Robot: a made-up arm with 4 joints.
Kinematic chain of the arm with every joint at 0, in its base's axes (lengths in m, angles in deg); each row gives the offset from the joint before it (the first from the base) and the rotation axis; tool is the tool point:
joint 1: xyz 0 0 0.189 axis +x
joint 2: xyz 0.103 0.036 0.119 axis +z
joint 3: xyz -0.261 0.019 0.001 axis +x
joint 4: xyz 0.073 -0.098 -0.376 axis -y
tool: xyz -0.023 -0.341 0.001
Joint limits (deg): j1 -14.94..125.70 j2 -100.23..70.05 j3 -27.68..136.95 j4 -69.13..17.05
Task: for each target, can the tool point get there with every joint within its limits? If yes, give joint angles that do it. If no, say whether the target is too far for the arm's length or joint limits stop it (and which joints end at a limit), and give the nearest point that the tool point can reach.
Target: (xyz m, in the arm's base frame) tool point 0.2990 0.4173 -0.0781
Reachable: yes | joints 25.20 -85.06 69.87 -13.70
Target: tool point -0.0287 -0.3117 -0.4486
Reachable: no: joint limits stop it (at a limit: joint 3, joint 4) | nearest point 0.0010 -0.2378 -0.2974 | short by 0.171 m
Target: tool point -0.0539 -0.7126 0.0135
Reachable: no: joint limits stop it (at a limit: joint 3, joint 4) | nearest point -0.0141 -0.5229 0.0602 | short by 0.199 m
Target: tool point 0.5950 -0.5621 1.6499
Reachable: no: too far | nearest point 0.3000 -0.2329 0.7943 | short by 0.963 m
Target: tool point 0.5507 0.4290 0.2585
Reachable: yes | joints 21.46 -69.86 118.06 -6.49
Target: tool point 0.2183 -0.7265 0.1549
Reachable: no: joint limits stop it (at a limit: joint 3, joint 4) | nearest point 0.1906 -0.5431 0.1635 | short by 0.186 m
